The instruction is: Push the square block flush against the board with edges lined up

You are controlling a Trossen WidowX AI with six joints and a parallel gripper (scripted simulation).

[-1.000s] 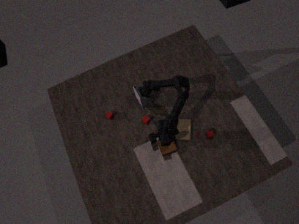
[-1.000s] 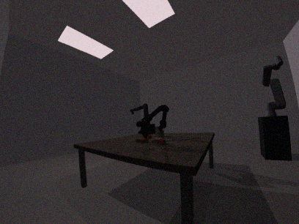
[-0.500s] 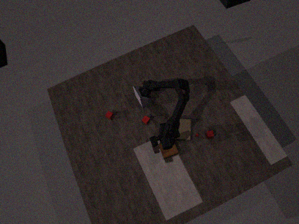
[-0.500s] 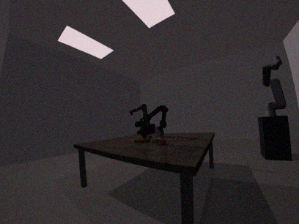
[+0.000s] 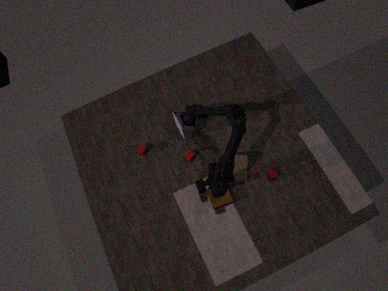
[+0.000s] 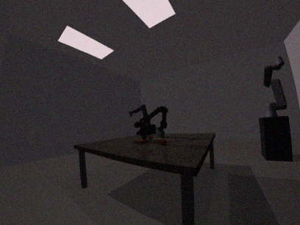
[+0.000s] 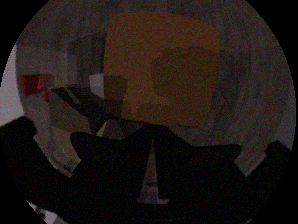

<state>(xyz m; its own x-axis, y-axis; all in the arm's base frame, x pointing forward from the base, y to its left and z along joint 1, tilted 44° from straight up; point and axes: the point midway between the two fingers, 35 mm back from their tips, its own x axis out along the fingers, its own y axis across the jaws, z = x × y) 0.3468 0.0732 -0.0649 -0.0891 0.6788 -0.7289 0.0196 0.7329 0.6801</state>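
Now: the square block 6 cm ahead of my gripper tip and 1 cm above it. Also, from my gripper tip: tan board: 4 cm behind, 14 cm to the left, 1 cm above; tiny red piece: 3 cm ahead, 21 cm to the left.
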